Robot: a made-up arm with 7 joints.
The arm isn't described. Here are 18 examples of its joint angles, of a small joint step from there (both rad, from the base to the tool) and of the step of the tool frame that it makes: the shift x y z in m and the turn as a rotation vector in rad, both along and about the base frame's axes.
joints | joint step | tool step
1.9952 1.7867 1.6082 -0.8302 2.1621 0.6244 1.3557 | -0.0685 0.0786 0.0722 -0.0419 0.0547 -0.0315 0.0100 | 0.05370 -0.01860 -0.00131 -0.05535 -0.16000 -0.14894
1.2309 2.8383 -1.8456 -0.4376 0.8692 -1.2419 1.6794 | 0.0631 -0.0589 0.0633 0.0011 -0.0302 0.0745 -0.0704 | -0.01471 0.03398 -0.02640 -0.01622 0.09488 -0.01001
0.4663 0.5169 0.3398 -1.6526 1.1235 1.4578 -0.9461 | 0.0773 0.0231 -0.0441 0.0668 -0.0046 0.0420 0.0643 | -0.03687 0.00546 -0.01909 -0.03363 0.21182 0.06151
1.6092 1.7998 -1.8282 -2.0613 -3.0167 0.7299 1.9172 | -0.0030 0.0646 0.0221 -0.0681 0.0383 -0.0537 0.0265 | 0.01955 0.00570 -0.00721 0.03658 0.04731 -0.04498
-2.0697 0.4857 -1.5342 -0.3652 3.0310 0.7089 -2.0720 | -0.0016 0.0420 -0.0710 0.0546 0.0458 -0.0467 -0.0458 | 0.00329 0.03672 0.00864 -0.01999 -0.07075 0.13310
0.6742 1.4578 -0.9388 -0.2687 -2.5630 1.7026 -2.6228 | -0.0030 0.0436 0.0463 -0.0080 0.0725 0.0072 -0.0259 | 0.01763 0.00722 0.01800 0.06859 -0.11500 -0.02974
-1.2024 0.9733 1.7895 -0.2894 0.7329 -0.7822 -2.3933 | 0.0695 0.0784 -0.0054 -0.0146 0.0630 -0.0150 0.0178 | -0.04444 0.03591 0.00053 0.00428 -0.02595 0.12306
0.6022 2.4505 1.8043 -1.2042 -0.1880 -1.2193 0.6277 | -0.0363 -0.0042 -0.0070 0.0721 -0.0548 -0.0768 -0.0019 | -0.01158 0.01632 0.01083 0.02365 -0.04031 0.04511
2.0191 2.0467 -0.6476 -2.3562 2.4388 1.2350 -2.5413 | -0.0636 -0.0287 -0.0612 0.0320 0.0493 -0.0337 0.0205 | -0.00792 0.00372 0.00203 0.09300 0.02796 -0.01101
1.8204 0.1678 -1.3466 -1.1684 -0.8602 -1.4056 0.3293 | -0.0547 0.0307 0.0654 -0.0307 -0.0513 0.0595 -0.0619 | -0.00837 0.02626 -0.03081 0.12771 -0.10825 -0.08633
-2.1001 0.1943 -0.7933 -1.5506 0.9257 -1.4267 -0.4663 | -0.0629 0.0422 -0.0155 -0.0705 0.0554 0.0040 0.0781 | -0.02631 0.00921 0.00939 0.10132 -0.09011 -0.08827
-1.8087 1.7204 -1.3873 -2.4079 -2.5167 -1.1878 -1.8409 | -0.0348 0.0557 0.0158 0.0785 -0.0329 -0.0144 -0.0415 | 0.00035 0.01992 0.02327 0.00819 -0.10937 0.11041
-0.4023 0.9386 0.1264 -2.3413 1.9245 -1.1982 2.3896 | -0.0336 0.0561 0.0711 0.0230 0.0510 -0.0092 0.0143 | -0.00421 0.01482 0.02858 -0.01128 -0.06256 0.01588
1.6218 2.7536 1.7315 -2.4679 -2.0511 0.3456 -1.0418 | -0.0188 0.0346 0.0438 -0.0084 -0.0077 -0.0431 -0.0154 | -0.00495 -0.01183 0.01043 -0.00452 -0.06516 -0.03548
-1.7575 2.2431 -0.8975 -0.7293 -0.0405 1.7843 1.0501 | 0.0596 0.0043 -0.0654 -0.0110 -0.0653 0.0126 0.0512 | 0.01345 0.00241 -0.00322 0.03141 0.13514 0.11463
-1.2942 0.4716 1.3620 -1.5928 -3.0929 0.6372 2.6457 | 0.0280 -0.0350 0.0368 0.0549 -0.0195 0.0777 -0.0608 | 0.01874 -0.00041 -0.02798 -0.08043 0.06878 0.04910
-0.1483 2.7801 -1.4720 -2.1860 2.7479 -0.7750 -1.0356 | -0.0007 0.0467 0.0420 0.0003 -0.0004 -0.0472 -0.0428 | 0.00795 -0.00732 0.01613 0.11252 -0.00077 -0.04109
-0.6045 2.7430 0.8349 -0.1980 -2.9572 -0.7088 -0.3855 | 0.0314 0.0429 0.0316 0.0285 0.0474 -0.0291 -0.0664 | 0.00063 -0.02017 0.00798 -0.01042 0.02969 -0.01969
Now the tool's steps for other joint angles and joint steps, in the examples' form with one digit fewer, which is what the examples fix.
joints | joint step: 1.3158 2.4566 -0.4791 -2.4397 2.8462 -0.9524 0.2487 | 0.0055 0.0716 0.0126 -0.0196 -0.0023 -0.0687 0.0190
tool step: 0.0132 -0.0070 0.0029 0.0423 -0.0258 -0.0656
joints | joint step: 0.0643 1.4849 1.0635 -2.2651 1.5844 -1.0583 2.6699 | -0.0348 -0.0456 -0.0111 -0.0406 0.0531 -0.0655 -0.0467
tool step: -0.0043 -0.0018 -0.0111 -0.0827 -0.0563 -0.0617
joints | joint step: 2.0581 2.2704 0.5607 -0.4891 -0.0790 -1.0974 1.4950 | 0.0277 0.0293 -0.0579 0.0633 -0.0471 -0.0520 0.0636
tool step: 0.0022 0.0015 0.0016 0.0347 0.1180 0.0474
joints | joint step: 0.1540 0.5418 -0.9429 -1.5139 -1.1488 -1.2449 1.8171 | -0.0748 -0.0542 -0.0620 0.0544 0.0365 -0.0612 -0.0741
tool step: 0.0160 -0.0275 -0.0052 -0.1027 -0.0372 -0.0925
